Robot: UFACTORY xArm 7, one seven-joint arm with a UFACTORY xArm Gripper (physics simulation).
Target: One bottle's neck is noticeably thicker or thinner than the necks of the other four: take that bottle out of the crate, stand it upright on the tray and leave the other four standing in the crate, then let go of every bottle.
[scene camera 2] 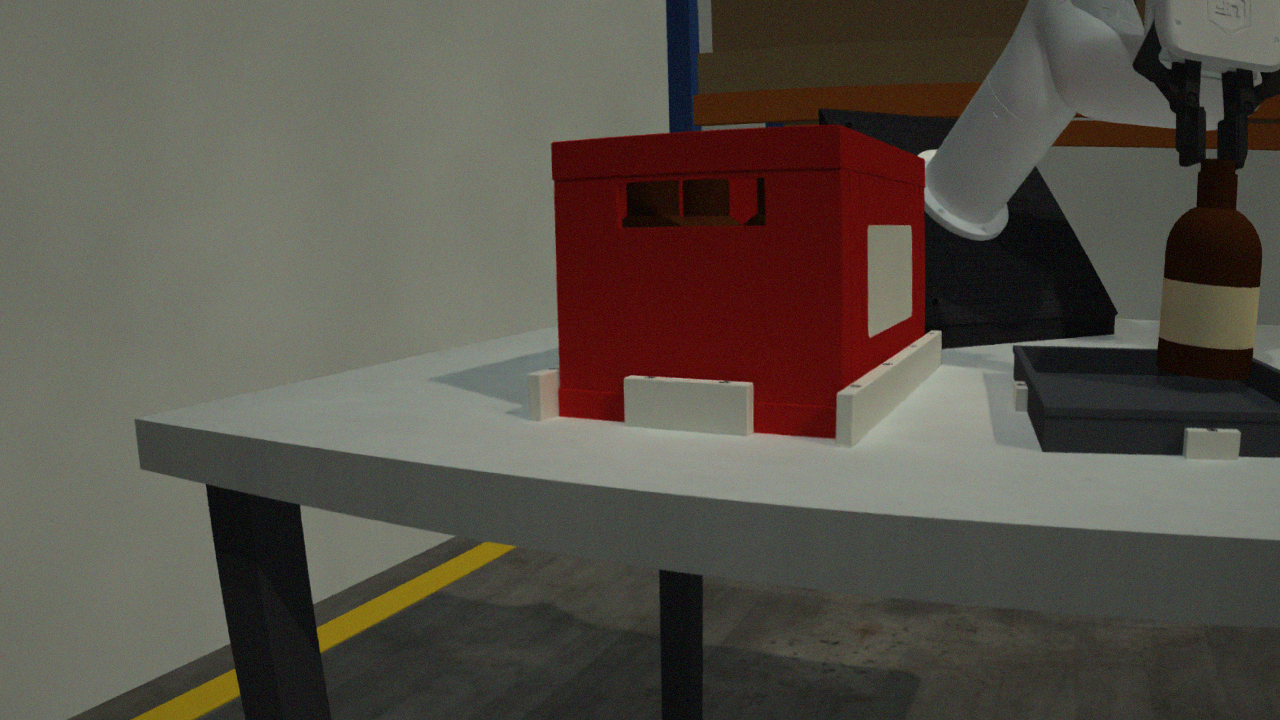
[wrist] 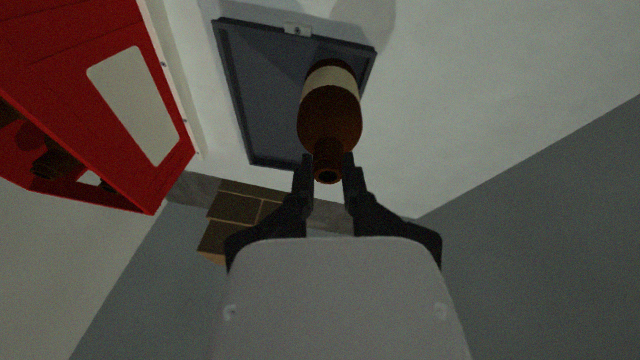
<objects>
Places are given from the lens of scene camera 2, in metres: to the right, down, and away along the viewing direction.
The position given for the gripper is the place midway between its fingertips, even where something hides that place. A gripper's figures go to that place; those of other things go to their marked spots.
gripper (scene camera 2: 1211,167): 0.42, -0.14, 0.58
long white rail (scene camera 2: 858,409): 0.12, 0.03, 0.50
long white rail (scene camera 2: 543,386): -0.06, 0.02, 0.58
</objects>
